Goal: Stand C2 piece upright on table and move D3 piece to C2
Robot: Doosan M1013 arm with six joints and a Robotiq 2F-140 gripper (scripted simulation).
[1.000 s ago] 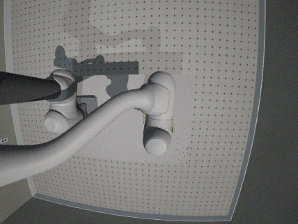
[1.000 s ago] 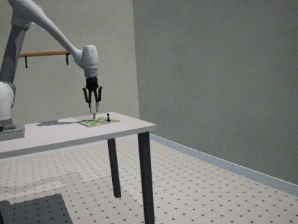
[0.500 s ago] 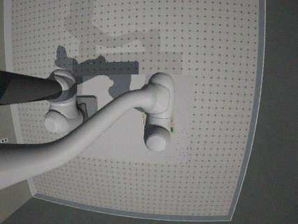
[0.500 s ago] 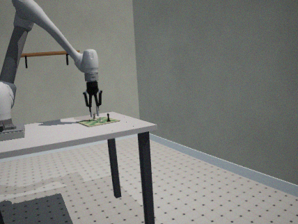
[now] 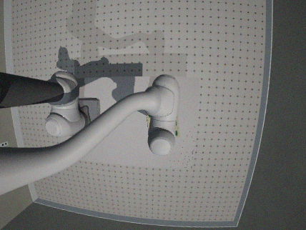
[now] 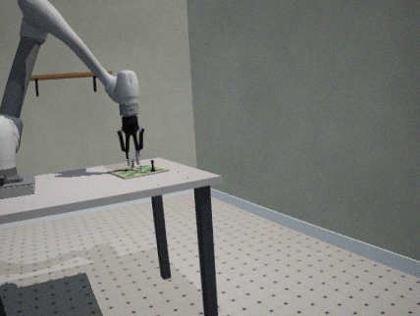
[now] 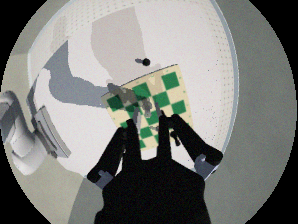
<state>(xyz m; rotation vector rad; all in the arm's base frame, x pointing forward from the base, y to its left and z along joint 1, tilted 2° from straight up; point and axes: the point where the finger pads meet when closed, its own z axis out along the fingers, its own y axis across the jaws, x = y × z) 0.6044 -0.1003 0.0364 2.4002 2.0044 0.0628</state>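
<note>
My gripper is now 30 mm above the pale piece. Round my hand: chessboard (60 mm below, 40 mm to the right).
</note>
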